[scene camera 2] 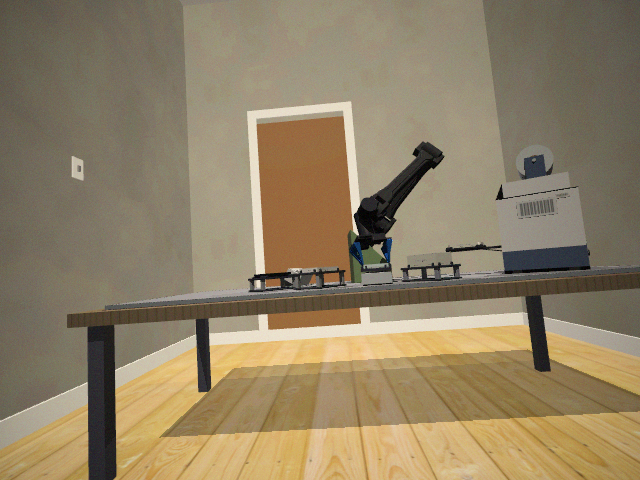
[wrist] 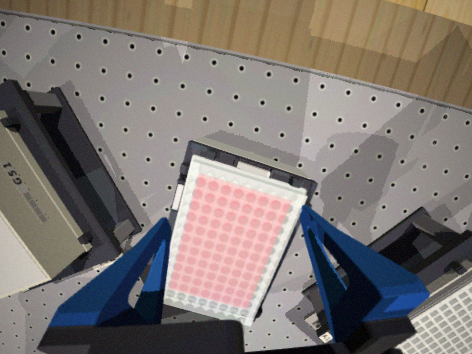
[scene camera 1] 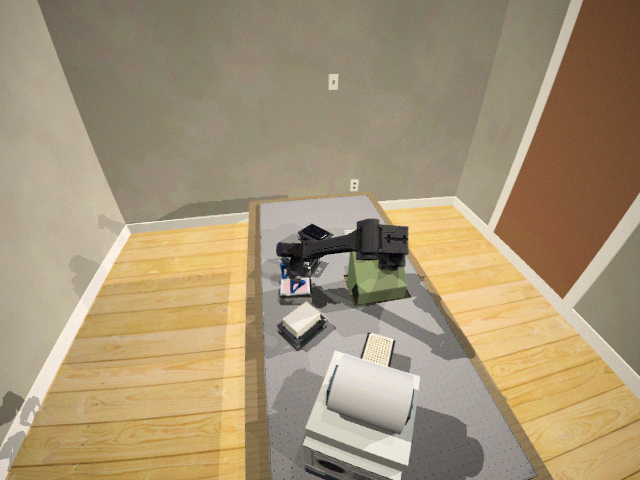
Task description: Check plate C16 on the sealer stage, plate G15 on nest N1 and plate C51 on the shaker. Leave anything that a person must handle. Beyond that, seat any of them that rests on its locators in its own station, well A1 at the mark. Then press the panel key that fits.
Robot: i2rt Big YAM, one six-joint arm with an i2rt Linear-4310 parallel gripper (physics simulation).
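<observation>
My gripper point(scene camera 1: 288, 285) point(scene camera 2: 375, 263) point(wrist: 234, 217) is open and empty, its blue fingers on either side of a clear plate with pink wells point(scene camera 1: 302, 287) point(wrist: 232, 240). The plate lies on a small dark-edged station point(scene camera 2: 376, 277) point(wrist: 295, 176); its code is not readable and whether it is fully down cannot be told. A white gridded plate point(wrist: 445, 325) on a dark nest point(wrist: 395, 252) shows at the right of the wrist view. The sealer point(scene camera 1: 361, 439) point(scene camera 2: 542, 227) has a cream plate point(scene camera 1: 378, 349) on its stage. Its code is not readable.
A pale block marked G51 point(scene camera 1: 302, 319) point(scene camera 2: 429, 259) point(wrist: 37, 200) sits on a dark nest beside the pink plate's station. A dark plate point(scene camera 1: 315, 231) lies farther back. The arm's green base point(scene camera 1: 377, 284) stands across the table. No panel key is readable.
</observation>
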